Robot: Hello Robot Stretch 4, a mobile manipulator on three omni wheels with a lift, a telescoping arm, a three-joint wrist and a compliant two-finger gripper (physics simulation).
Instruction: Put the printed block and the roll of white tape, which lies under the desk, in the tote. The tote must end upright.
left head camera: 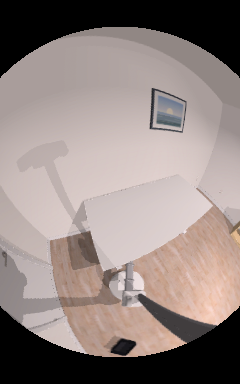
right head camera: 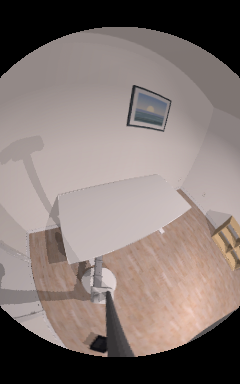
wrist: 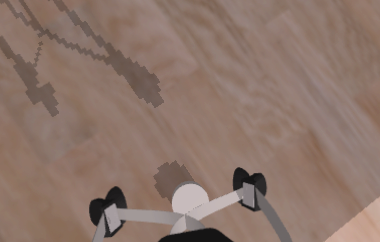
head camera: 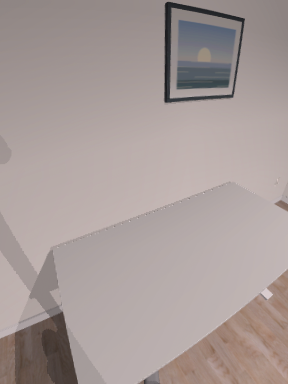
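Observation:
The wrist view takes in the gripper (wrist: 180, 191) and a roll of white tape (wrist: 188, 195). In the head camera, a white desk (head camera: 135, 296) is visible. The left head camera view includes the white desk (left head camera: 124, 225), but the left head camera view does not show the roll of white tape, which is hidden by the desk. While the right head camera view has the white desk (right head camera: 94, 221) in it, the right head camera view misses the roll of white tape, hidden by the desk.

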